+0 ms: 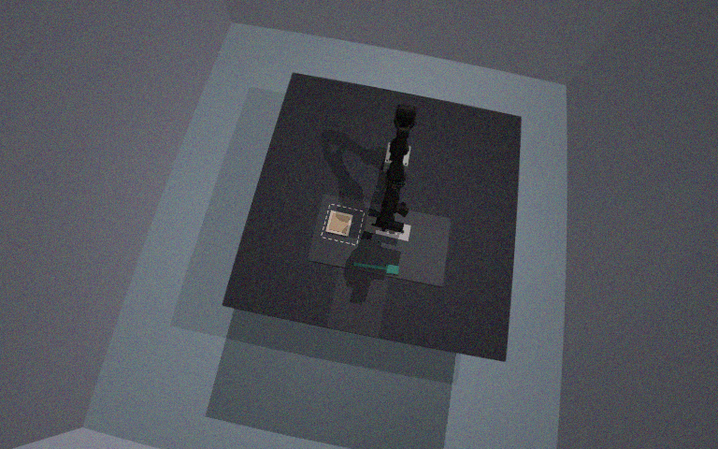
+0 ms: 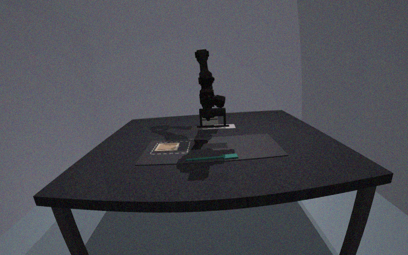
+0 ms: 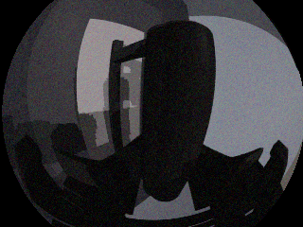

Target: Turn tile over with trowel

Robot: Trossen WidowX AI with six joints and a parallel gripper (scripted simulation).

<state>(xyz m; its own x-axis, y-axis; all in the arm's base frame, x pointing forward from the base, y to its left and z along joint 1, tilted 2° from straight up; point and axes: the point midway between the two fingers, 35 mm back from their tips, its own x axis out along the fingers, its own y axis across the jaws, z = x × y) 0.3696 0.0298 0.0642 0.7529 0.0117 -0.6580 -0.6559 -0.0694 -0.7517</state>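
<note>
Now: the grey mat 160 mm below my gripper tip. The rest, counted from my gripper tip: tile (210 mm to the right, 140 mm below, 10 mm behind); green trowel (140 mm below, 140 mm ahead, 40 mm to the left).
</note>
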